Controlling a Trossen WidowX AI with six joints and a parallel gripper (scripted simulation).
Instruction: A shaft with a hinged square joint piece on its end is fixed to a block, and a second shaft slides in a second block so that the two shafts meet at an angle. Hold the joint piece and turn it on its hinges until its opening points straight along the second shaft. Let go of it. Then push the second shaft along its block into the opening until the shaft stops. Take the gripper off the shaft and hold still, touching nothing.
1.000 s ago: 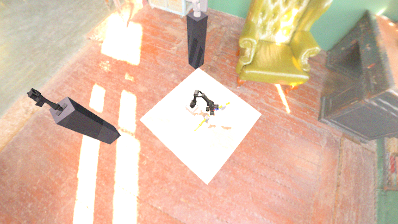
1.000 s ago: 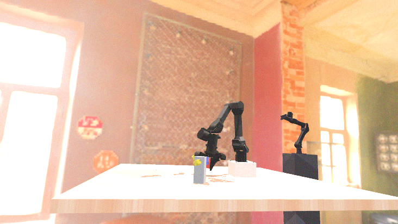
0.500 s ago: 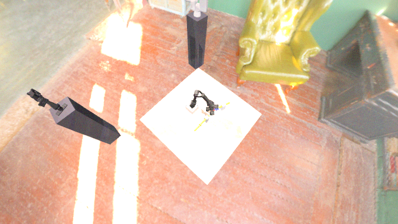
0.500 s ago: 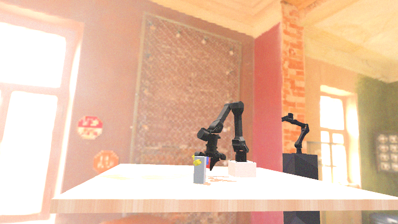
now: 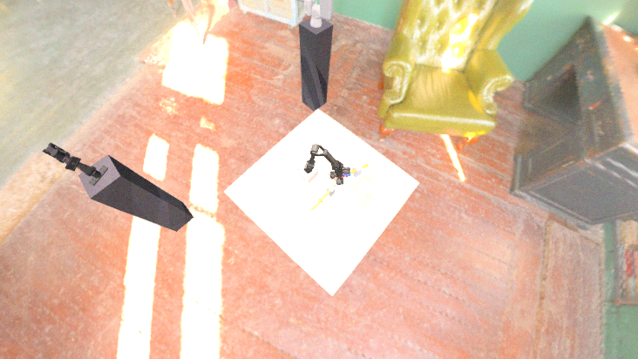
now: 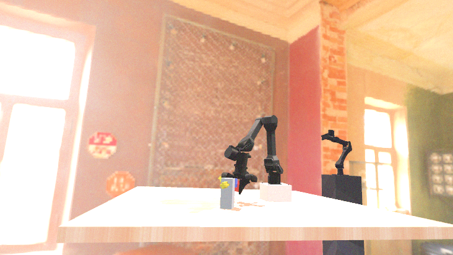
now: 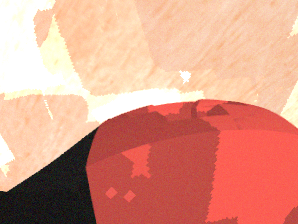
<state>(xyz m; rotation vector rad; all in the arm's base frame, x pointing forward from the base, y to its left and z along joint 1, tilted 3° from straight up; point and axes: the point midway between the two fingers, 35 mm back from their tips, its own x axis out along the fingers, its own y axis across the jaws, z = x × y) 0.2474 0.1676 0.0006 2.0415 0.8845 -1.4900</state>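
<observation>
My gripper tip is now 4 cm below the red joint piece.
</observation>
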